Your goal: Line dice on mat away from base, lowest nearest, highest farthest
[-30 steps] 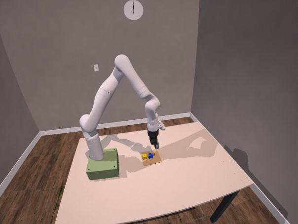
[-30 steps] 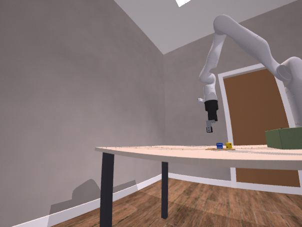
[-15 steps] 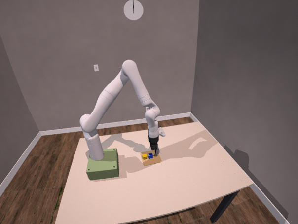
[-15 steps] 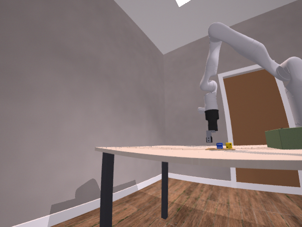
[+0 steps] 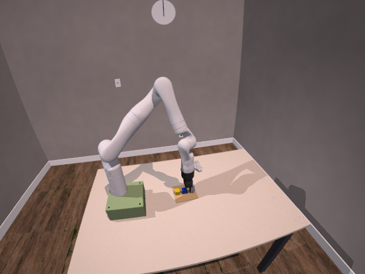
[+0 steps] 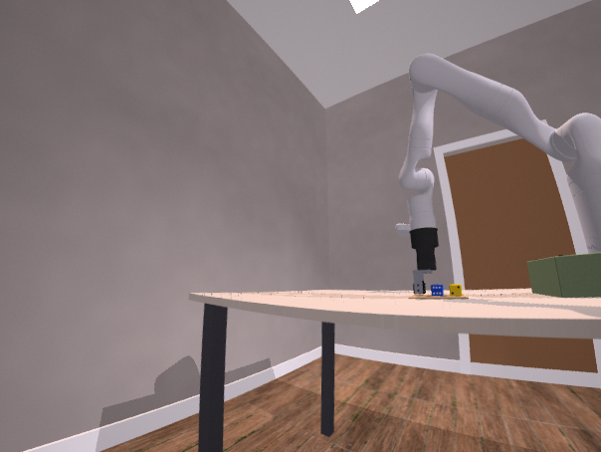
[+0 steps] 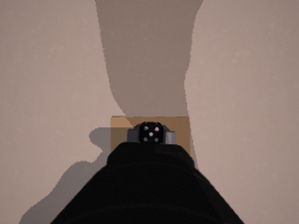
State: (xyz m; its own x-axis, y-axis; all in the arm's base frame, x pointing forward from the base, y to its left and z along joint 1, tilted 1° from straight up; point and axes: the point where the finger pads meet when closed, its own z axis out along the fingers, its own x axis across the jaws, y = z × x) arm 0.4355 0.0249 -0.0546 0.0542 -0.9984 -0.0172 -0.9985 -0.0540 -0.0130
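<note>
Right now the black die is right at my hand. From my hand the other things lie so: yellow die (9 cm behind, 1 cm to the right, 1 cm below); tan mat (5 cm behind, 3 cm below); blue die (5 cm behind, 1 cm below).
</note>
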